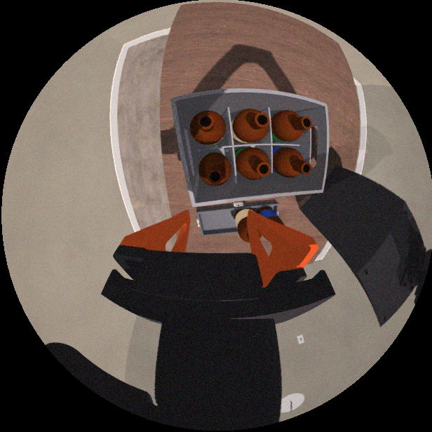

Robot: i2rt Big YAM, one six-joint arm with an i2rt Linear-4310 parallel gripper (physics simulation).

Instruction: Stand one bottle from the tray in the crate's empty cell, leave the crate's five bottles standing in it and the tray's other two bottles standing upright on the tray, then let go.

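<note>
The grey crate [257,198] stands on the table with a brown bottle in each cell, three in the back row and three in the front row. The front left bottle [215,167] stands in its cell, apart from the fingers. The back left bottle [207,128] stands behind it. The small grey tray [216,222] lies in front of the crate. Two brown bottles, one with a cream label [244,218] and one with a blue label [268,214], are upright at its right end, partly hidden by the right finger. My gripper [218,214] is open and empty, high above the tray.
The brown wooden table [310,60] carries the crate and tray. A pale grey surface with a white rim [114,110] shows at the left. A dark curved arm part [370,225] is at the right. Dark shadows fall behind the crate.
</note>
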